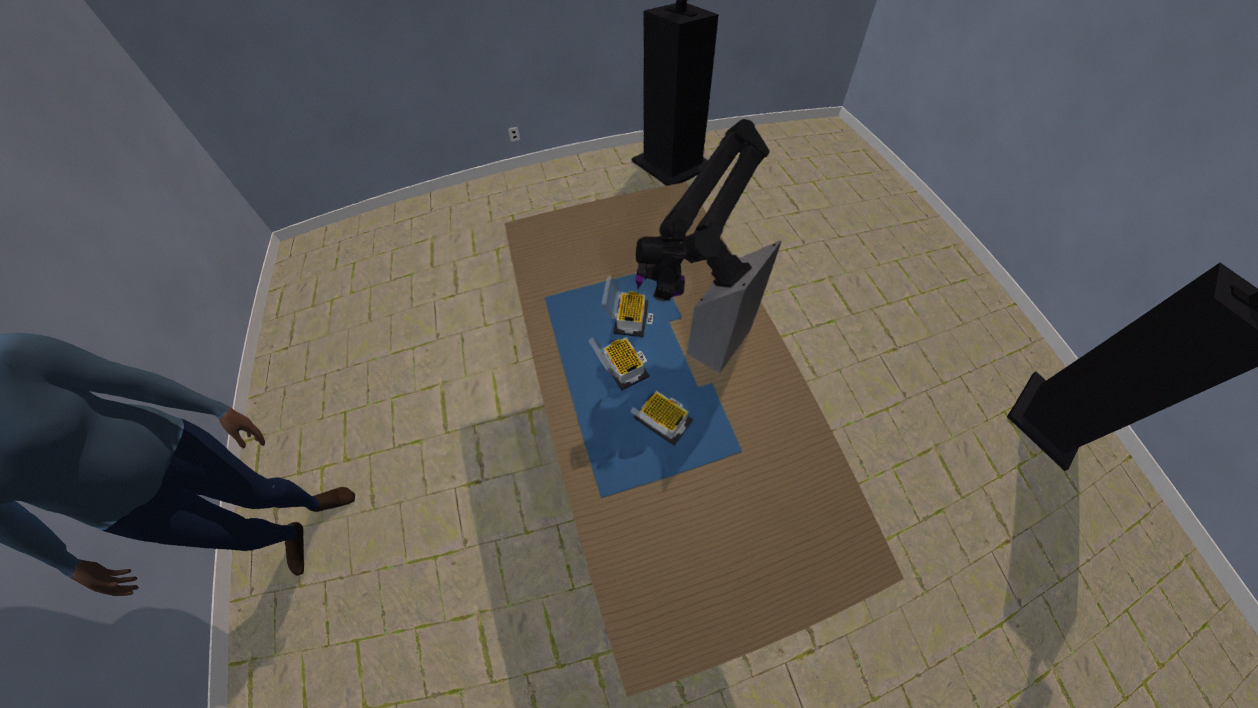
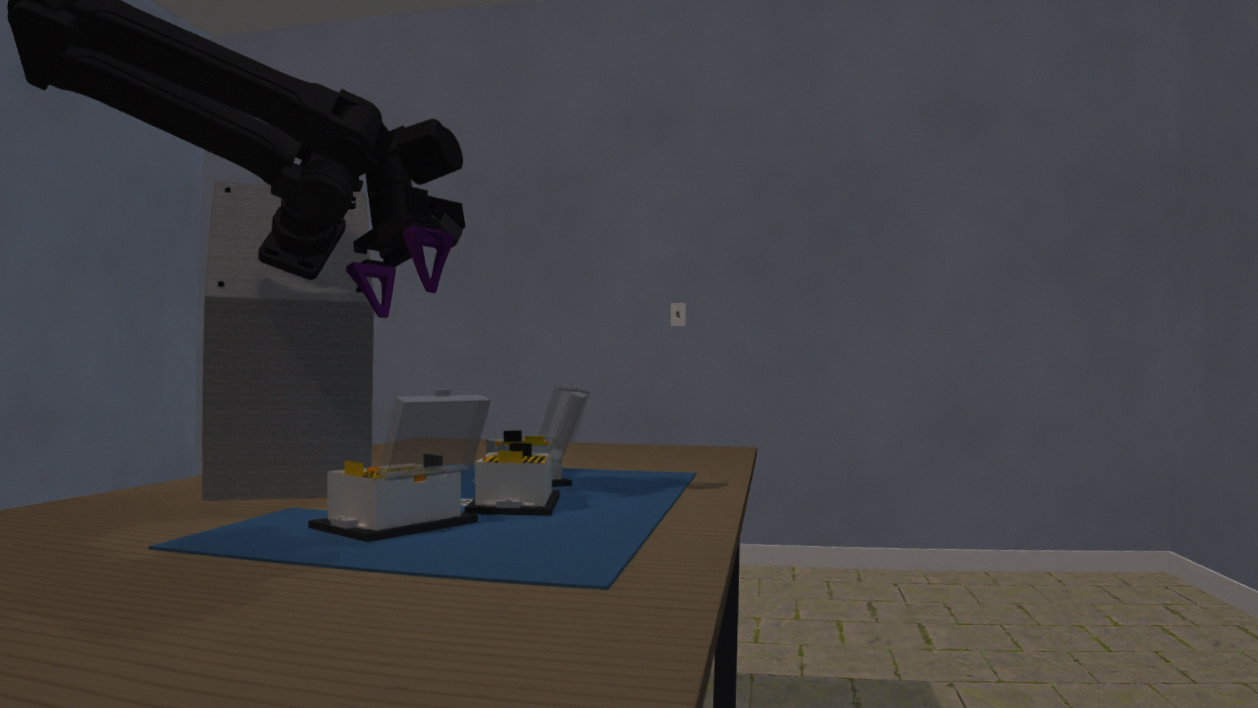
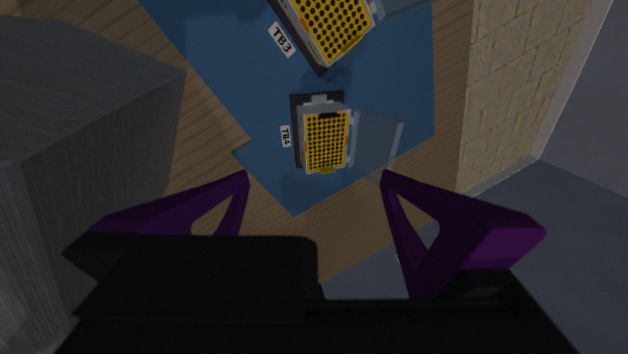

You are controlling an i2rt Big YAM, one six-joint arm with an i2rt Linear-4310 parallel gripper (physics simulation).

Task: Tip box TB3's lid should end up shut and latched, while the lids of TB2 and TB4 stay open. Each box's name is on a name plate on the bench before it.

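Places are measured from the arm's base along level axes (x back, y left, z down), in centimetres.
Where they show: gripper, fingertip midpoint: [image 1: 653,292] [image 2: 406,305] [image 3: 314,177]; arm's base at its link origin: [image 1: 733,276] [image 2: 302,243].
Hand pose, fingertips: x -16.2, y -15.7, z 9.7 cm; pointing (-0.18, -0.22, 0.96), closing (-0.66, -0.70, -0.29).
Note:
Each offset is from my fingertips to the centre of the thing. "*": to the spot under its first point. Level surfaces: height alone.
TB3 @(dx -14.0, dy +2.7, dz +18.8 cm) [image 1: 623,356] [image 2: 514,482] [image 3: 332,25] is the middle white tip box with a yellow perforated top; its clear lid @(dx -20.5, dy +1.5, dz +14.8 cm) [image 1: 599,352] [image 3: 400,7] stands open. TB4 @(dx +0.1, dy -11.3, dz +18.8 cm) [image 1: 630,308] [image 3: 325,140] is beside it, its lid @(dx -4.6, dy -16.0, dz +14.8 cm) [image 1: 607,291] [image 3: 376,140] also open. The third box @(dx +1.0, dy -10.4, dz +21.9 cm) [image 1: 664,412] [image 2: 393,500], by elimination TB2, has its lid @(* dx -4.8, dy -17.3, dz +14.3 cm) [image 2: 437,431] open; its name plate cannot be read. My gripper [image 1: 658,283] [image 2: 406,302] [image 3: 314,177] is open and empty, high above the bench near TB4's end of the row. TB3's latch is not clear.
The boxes stand on a blue mat @(dz +25.2 cm) [image 1: 704,447] [image 2: 545,554] [image 3: 400,75] on the wooden bench @(dz +25.5 cm) [image 1: 748,545]. The grey arm mount [image 1: 726,325] [image 2: 286,396] [image 3: 100,125] rises beside the mat. A person [image 1: 70,440] stands off the bench's far side from the mount.

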